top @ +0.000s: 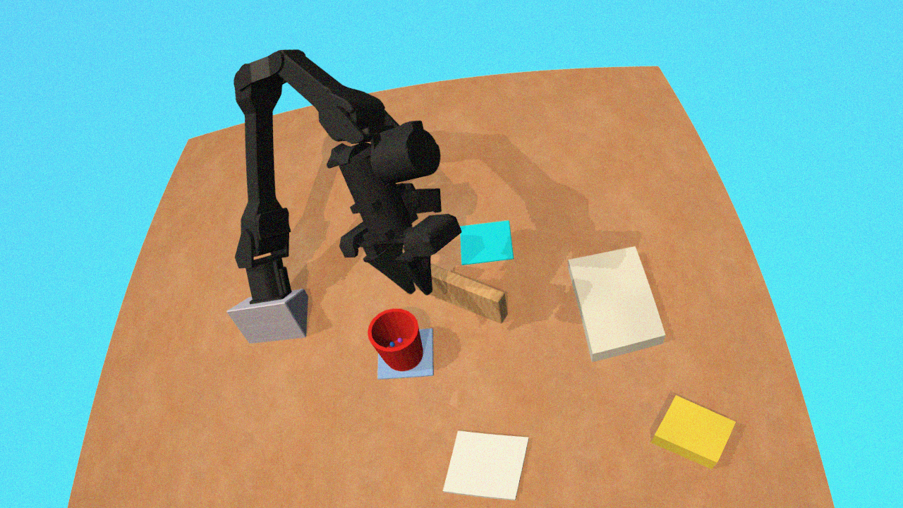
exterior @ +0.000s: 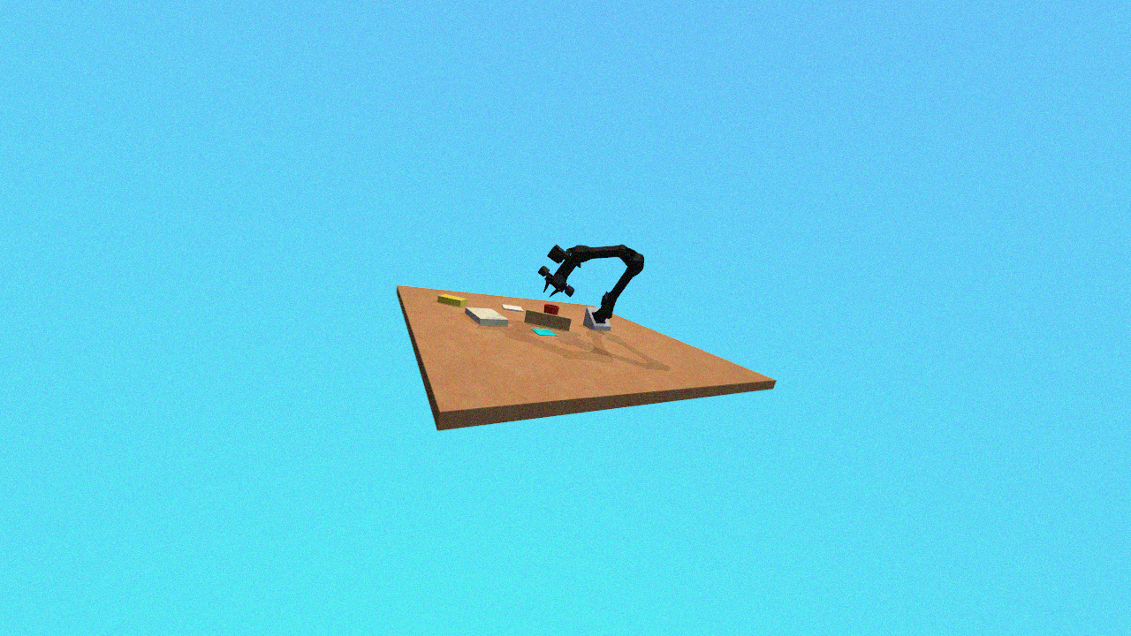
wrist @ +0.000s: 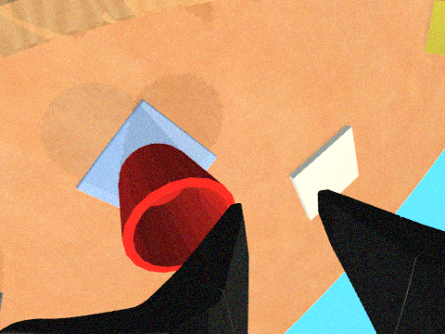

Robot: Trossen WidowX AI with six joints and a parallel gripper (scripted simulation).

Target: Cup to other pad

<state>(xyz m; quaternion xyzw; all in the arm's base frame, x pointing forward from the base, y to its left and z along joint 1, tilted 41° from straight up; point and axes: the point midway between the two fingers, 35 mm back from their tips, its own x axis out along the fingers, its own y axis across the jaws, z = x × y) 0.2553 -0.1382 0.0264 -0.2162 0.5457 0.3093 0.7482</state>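
Now: the red cup 5 cm behind my gripper tip, 2 cm to the right of it and 9 cm below it. From my gripper tip the other things lie so: blue pad (5 cm behind, 1 cm to the right, 14 cm below); then cyan pad (10 cm ahead, 18 cm to the left, 14 cm below); then wooden bar (2 cm ahead, 9 cm to the left, 11 cm below).
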